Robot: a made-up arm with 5 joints.
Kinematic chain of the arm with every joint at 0, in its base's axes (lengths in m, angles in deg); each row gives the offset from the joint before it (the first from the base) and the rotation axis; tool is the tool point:
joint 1: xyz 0 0 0.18 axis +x
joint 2: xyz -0.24 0 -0.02 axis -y
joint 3: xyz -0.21 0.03 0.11 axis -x
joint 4: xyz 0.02 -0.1 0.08 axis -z
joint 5: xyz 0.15 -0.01 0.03 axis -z
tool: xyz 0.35 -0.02 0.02
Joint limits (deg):
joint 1: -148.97..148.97
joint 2: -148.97..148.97
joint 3: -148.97..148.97
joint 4: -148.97..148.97
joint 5: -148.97..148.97
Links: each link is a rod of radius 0.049 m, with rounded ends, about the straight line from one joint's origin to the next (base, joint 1, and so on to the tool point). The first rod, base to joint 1, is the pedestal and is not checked.
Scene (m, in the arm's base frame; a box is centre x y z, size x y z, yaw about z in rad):
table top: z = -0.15
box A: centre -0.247 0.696 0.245 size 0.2 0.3 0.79 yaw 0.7
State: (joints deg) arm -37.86 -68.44 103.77 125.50 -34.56
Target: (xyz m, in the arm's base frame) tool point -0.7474 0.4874 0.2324
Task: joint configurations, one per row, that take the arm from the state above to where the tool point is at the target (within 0.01 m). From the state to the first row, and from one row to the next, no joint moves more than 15 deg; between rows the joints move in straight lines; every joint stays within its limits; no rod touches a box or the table.
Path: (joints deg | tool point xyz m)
1: -25.05 -65.40 108.79 129.41 -22.93 | 0.1151 0.5480 0.5807
2: -12.24 -62.36 113.81 133.32 -11.29 | -0.0265 0.4780 0.7510
3: 0.57 -59.31 118.83 137.23 0.34 | -0.1814 0.3376 0.8712
4: 13.38 -56.27 123.85 141.15 11.97 | -0.3353 0.1541 0.9147
5: 26.19 -53.23 128.87 145.06 23.61 | -0.4743 -0.0352 0.8715
6: 39.00 -50.19 133.89 148.97 35.24 | -0.5864 -0.1932 0.7508
7: 24.36 -48.09 135.26 148.97 29.70 | -0.5949 -0.0217 0.7928
8: 9.71 -45.99 136.64 148.97 24.16 | -0.6026 0.1588 0.7816
9: -4.93 -43.89 138.01 148.97 18.61 | -0.6093 0.3311 0.7158
10: -19.58 -41.79 139.38 148.97 13.07 | -0.6148 0.4783 0.5991
11: -34.22 -39.69 140.75 148.97 7.53 | -0.6191 0.5851 0.4414
12: -46.38 -35.03 132.49 148.97 20.96 | -0.6884 0.5545 0.3384
13: -58.54 -30.37 124.22 148.97 34.38 | -0.7474 0.4874 0.2324

